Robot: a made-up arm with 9 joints.
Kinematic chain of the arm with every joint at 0, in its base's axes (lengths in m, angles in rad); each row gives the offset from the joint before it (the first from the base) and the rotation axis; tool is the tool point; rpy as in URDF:
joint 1: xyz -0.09 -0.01 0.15 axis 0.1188 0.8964 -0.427
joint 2: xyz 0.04 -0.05 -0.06 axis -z
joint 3: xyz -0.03 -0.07 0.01 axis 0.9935 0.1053 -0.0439
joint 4: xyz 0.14 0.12 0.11 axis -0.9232 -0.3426 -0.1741
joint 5: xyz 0 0 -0.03 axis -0.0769 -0.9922 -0.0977
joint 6: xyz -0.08 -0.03 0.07 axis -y
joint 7: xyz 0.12 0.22 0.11 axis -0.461 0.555 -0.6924
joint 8: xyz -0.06 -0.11 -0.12 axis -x
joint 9: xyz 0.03 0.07 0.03 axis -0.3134 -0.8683 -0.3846
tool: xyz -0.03 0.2 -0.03 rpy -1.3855 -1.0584 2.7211
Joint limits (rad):
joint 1: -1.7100..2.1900
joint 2: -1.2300..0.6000
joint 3: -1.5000..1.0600
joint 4: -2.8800..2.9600
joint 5: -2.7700..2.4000
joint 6: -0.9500..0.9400
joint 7: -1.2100..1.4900
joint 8: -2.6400..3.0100
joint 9: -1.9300..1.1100
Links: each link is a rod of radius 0.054 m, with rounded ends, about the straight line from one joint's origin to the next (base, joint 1, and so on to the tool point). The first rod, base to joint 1, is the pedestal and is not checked.
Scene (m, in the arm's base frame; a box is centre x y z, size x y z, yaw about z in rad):
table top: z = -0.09
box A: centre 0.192 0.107 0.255 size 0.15 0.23 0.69 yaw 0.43
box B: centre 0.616 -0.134 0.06 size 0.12 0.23 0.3 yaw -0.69
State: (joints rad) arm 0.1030 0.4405 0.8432 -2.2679 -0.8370 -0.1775 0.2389 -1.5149 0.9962
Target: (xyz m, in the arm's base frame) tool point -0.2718 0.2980 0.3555
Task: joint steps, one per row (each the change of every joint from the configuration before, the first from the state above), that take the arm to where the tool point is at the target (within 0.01 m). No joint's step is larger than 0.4 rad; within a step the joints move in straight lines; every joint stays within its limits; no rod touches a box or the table.
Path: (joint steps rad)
1: -0.3146 -0.0480 -0.0573 0.3009 -0.0188 -0.1931 -0.0263 0.3675 -0.0319
2: -0.3146 -0.0480 -0.0573 0.3008 -0.0187 -0.1932 -0.0264 0.3675 -0.0319
3: -0.3147 -0.0480 -0.0573 0.3009 -0.0188 -0.1931 -0.0263 0.3676 -0.0319
4: -0.3146 -0.0480 -0.0574 0.3009 -0.0187 -0.1931 -0.0263 0.3675 -0.0319
5: -0.1109 -0.0014 -0.1914 -0.0196 -0.1602 0.0268 0.2316 -0.3591 -0.0080
6: -0.1109 -0.0014 -0.1915 -0.0196 -0.1602 0.0268 0.2317 -0.3590 -0.0081
7: -0.1109 -0.0014 -0.1915 -0.0196 -0.1601 0.0268 0.2316 -0.3591 -0.0081
8: -0.1109 -0.0014 -0.1915 -0.0196 -0.1602 0.0268 0.2316 -0.3590 -0.0081
9: -0.1109 -0.0014 -0.1915 -0.0196 -0.1602 0.0268 0.2317 -0.3591 -0.0080
10: 0.2446 -0.2532 0.1704 -0.2904 0.1266 0.1565 -0.3518 0.0585 0.0939
11: 0.2445 -0.2532 0.1704 -0.2904 0.1266 0.1565 -0.3517 0.0584 0.0939
12: 0.2446 -0.2532 0.1704 -0.2903 0.1266 0.1565 -0.3518 0.0585 0.0939

